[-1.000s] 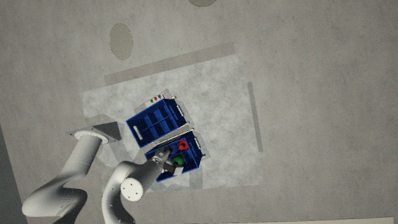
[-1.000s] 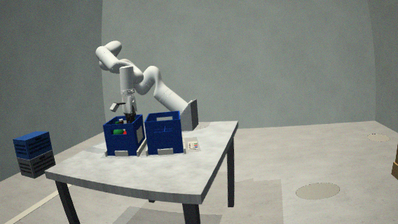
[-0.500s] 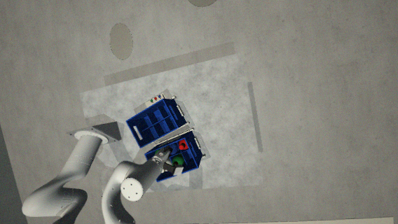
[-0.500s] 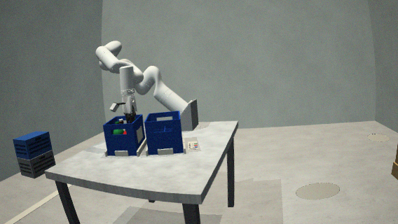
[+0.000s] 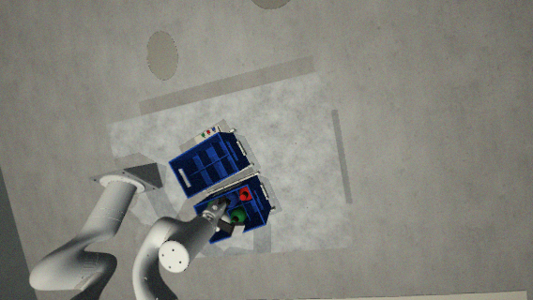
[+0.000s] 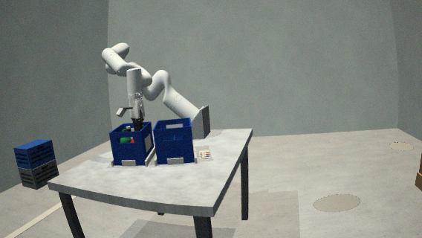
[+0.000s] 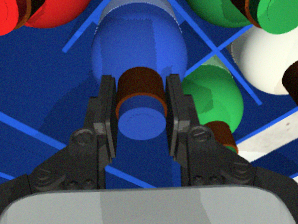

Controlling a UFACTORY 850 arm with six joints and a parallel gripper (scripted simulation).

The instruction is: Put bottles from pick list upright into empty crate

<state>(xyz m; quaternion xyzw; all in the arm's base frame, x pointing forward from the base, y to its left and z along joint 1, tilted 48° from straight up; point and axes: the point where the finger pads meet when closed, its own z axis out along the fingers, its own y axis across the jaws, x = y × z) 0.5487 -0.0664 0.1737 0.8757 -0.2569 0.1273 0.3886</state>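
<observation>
The blue-label bottle lies 70 mm below my hand. From my hand the other things lie so: red-label bottle (90 mm ahead, 80 mm below, 20 mm to the left); green-label bottle (90 mm behind, 80 mm below, 20 mm to the right); white-label bottle (100 mm to the right, 80 mm below, 70 mm behind).
</observation>
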